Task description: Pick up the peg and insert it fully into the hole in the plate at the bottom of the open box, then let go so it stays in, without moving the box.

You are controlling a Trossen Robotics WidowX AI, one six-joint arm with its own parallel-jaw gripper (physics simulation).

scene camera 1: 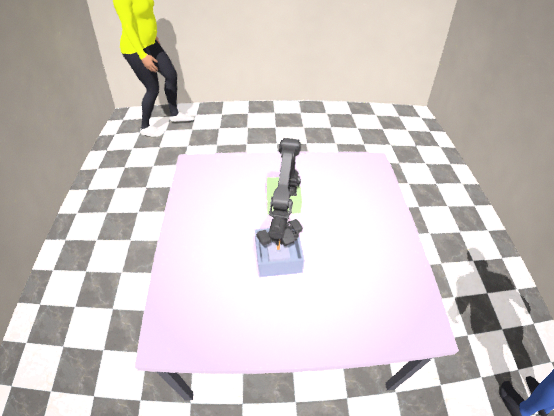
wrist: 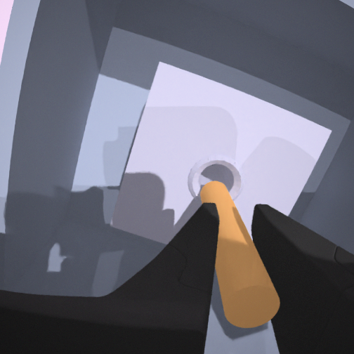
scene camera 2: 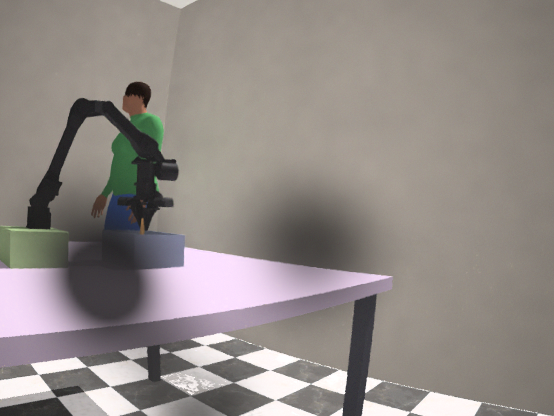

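Seen in the pictures: gripper, fingertip midpoint: (scene camera 1: 279, 244) (scene camera 2: 144, 230); arm's base at its link origin: (scene camera 1: 290, 191) (scene camera 2: 37, 228).
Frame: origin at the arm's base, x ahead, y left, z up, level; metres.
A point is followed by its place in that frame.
The orange peg (scene camera 1: 278, 245) {x 0.332, y -0.056, z -0.005 m} (scene camera 2: 142, 226) {x 0.326, y -0.062, z 0.020 m} (wrist: 242, 270) is held between the fingers of my gripper (scene camera 2: 143, 227) {x 0.337, y -0.053, z 0.008 m} (wrist: 233, 215), which is shut on it. In the wrist view the peg's far end overlaps the near edge of the hole (wrist: 220, 173) in the pale plate (wrist: 185, 90) (scene camera 1: 280, 255) {x 0.361, y -0.046, z -0.039 m}. Whether the tip touches the plate cannot be told. The open blue-grey box (scene camera 1: 280, 268) {x 0.426, y -0.046, z -0.043 m} (scene camera 2: 160, 250) {x 0.344, y -0.148, z -0.044 m} stands on the table below the gripper, with the plate at its bottom. In scene camera 2 the fingertips are about level with the box's rim, and the box wall hides its inside.
The pink table (scene camera 1: 215, 310) {x 0.609, y -0.310, z -0.097 m} (scene camera 2: 225, 280) {x 0.404, y -0.380, z -0.097 m} carries the box. A green block (scene camera 1: 297, 205) {x 0.058, y 0.037, z -0.038 m} (scene camera 2: 39, 249) {x -0.020, y -0.115, z -0.047 m} stands under the arm's base, behind the box. The box walls rise around the plate. People stand on the floor beyond the table. Dark blurred patches cover parts of scene camera 2.
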